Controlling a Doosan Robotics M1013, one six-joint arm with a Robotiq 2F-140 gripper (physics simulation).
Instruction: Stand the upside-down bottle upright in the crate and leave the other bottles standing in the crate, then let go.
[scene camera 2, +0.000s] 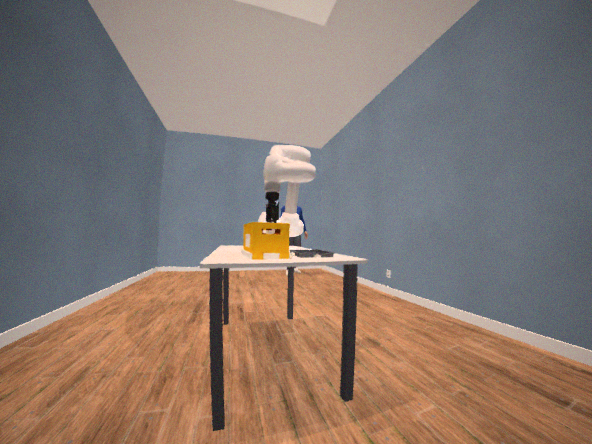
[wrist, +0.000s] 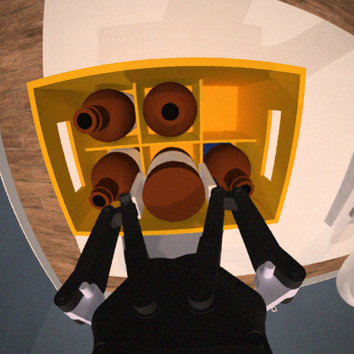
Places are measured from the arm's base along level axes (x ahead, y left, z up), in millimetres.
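Pixels of known places: gripper, fingertip midpoint: (scene camera 2: 271, 233).
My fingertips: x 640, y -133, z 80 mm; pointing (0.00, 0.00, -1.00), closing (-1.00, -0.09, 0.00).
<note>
Behind a point stands the place of what it marks.
The upside-down brown bottle (wrist: 173, 194) shows its flat base toward the wrist camera, in the near middle compartment of the yellow crate (wrist: 170, 62) (scene camera 2: 270, 245) {x 775, y -177, z 24 mm}. My gripper (wrist: 172, 176) (scene camera 2: 272, 221) is shut on it, one pad on each side. Upright brown bottles stand neck up in other compartments: one at far left (wrist: 107, 116), one at far middle (wrist: 170, 110), one at near left (wrist: 114, 175) and one at near right (wrist: 229, 167). The far right compartment is empty. In the scene view the crate wall hides the bottles' lower parts and most of the fingertips.
The crate stands on the white table (scene camera 2: 230, 256) {x 622, y -349, z -42 mm} (wrist: 165, 42). A dark tray-like object (scene camera 2: 312, 253) {x 777, y 51, z -20 mm} lies to the right of the crate. The crate's dividers and high walls surround the fingers. A person in blue (scene camera 2: 301, 215) is behind the robot arm.
</note>
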